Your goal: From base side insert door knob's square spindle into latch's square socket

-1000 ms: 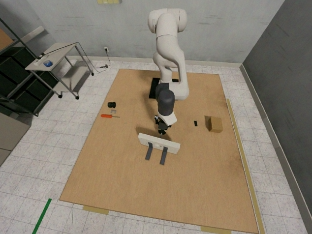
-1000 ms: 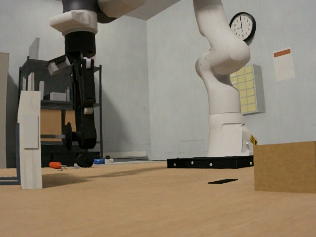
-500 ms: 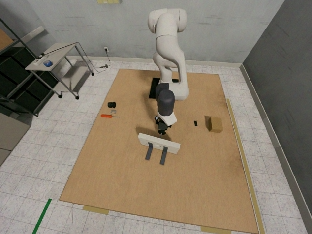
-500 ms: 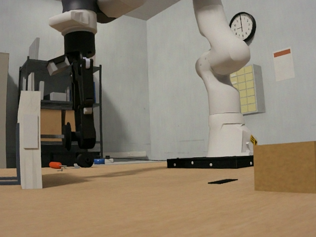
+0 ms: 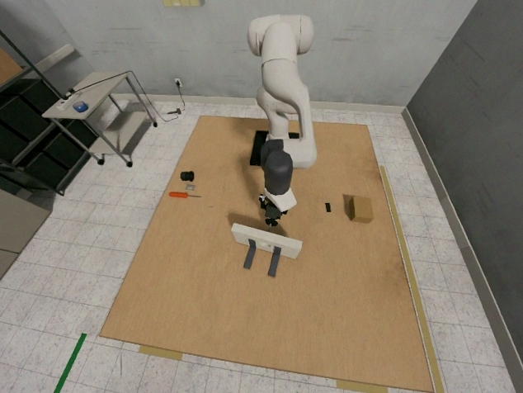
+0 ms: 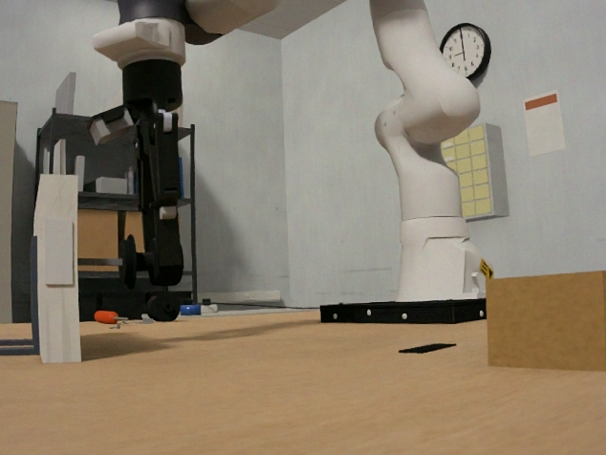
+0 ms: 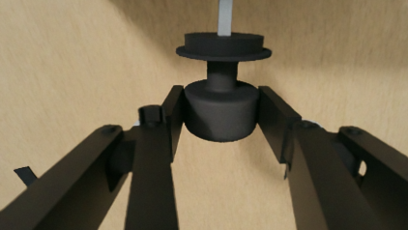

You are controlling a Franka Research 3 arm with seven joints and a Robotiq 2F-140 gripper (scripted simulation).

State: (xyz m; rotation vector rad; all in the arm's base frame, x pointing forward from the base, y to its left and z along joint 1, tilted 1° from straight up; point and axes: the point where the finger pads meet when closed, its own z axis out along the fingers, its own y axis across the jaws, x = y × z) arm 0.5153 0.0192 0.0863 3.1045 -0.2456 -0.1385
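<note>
The white wood block lies 13 cm ahead of my hand, 3 cm below it and 2 cm to the right of it. The rest, counted from my hand: black flat plate 29 cm to the left, 12 cm below, 12 cm behind; then orange screwdriver 52 cm to the right, 11 cm below, 11 cm behind; then cardboard box 46 cm to the left, 11 cm behind, 9 cm below.
</note>
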